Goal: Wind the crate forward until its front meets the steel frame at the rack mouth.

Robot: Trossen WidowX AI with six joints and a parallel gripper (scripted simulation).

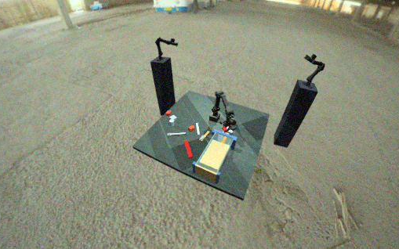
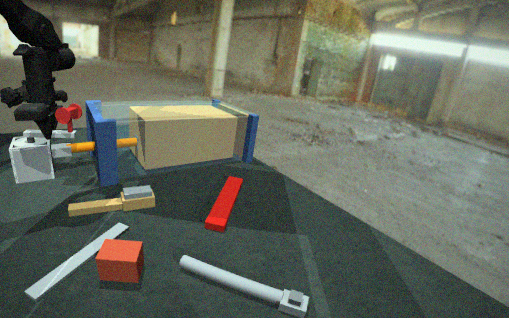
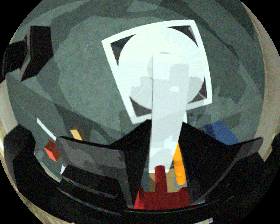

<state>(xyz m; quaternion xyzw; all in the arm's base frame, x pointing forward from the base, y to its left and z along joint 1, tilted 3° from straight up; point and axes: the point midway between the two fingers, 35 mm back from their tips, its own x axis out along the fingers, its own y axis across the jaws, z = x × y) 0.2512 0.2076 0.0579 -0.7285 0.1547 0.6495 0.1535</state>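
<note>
My gripper tip is 5 cm below the red knob, 5 cm short of it and 2 cm to the left of it. The rest, counted from my gripper tip: wooden-handled tool: 23 cm to the right, 9 cm ahead, 8 cm below; then winch: 7 cm below, 6 cm behind, 1 cm to the left; then winch handle: 2 cm above, 1 cm to the right, 1 cm ahead.
</note>
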